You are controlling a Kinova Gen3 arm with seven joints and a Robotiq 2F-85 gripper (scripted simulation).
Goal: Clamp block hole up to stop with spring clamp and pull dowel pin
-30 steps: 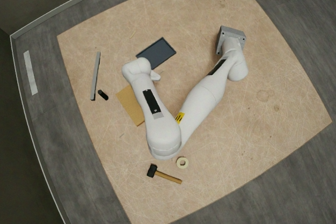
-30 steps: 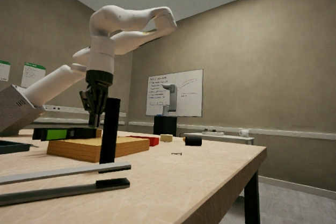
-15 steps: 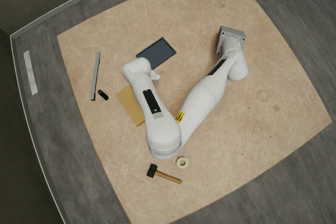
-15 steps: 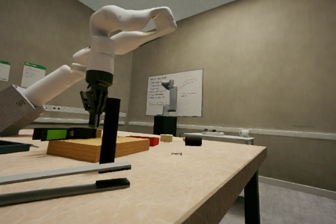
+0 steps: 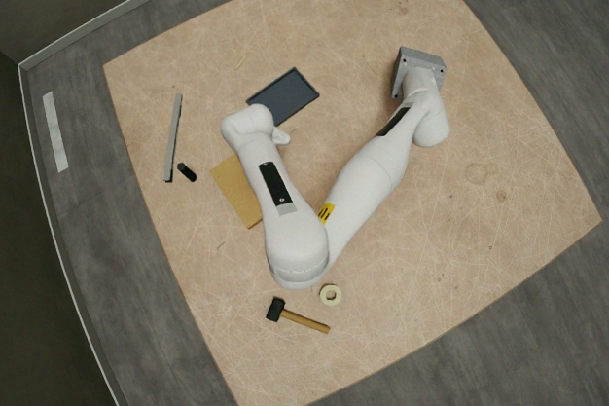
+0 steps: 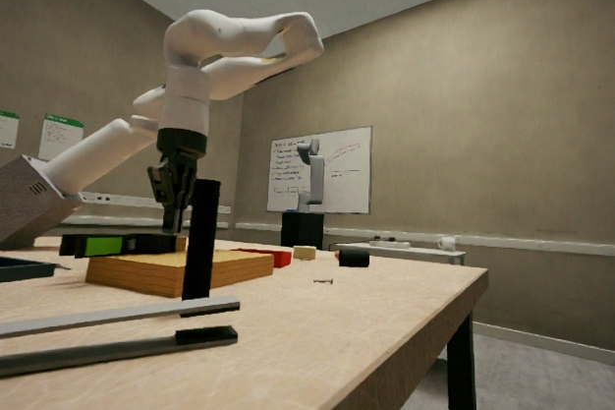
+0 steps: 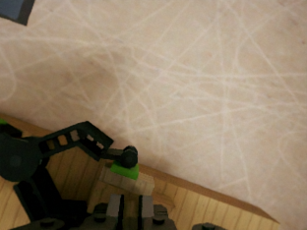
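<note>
Now: hand 2 cm above the dowel pin. Round my hand: wooden bench board 5 cm below, 5 cm ahead, 2 cm to the left; small wooden block 4 cm below; red block 19 cm to the left, 7 cm below, 5 cm behind.
</note>
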